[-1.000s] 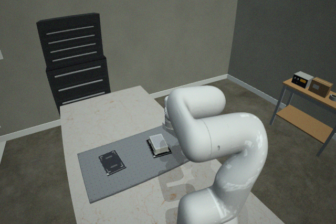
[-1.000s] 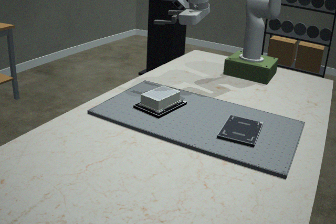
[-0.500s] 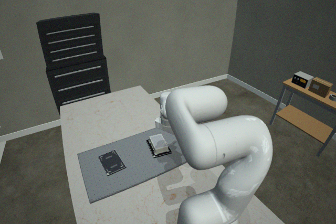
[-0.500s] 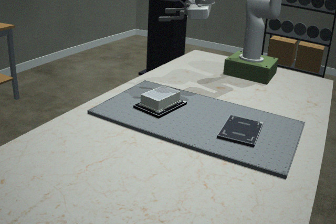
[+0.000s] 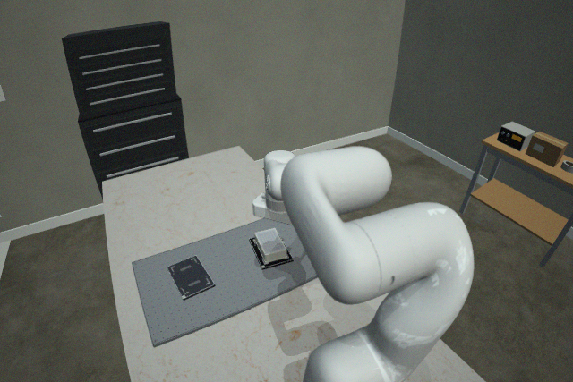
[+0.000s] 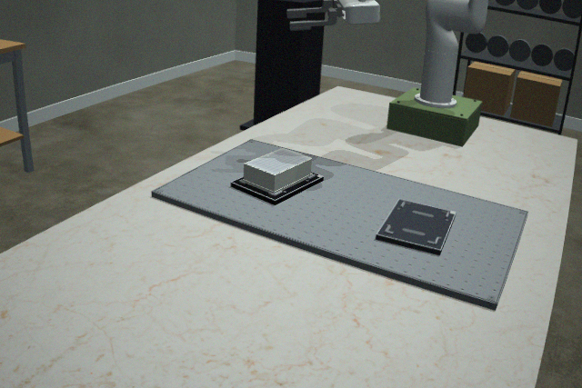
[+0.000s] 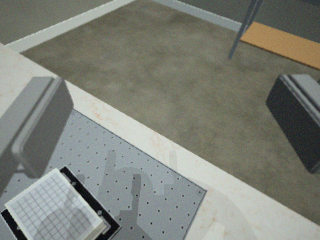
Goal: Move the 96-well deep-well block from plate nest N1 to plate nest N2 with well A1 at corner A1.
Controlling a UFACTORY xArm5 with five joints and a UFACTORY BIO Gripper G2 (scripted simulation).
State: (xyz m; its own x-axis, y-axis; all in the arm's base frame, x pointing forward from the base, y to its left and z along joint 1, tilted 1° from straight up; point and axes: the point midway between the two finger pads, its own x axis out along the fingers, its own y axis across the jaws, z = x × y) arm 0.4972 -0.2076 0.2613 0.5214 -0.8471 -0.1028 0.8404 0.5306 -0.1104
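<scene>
Right now the white 96-well deep-well block is 300 mm below my hand, 140 mm ahead of it and 40 mm to the left of it. Round my hand: plate nest N2: 360 mm to the left, 320 mm below, 160 mm ahead; black plate nest N1: 320 mm below, 140 mm ahead, 40 mm to the left.
</scene>
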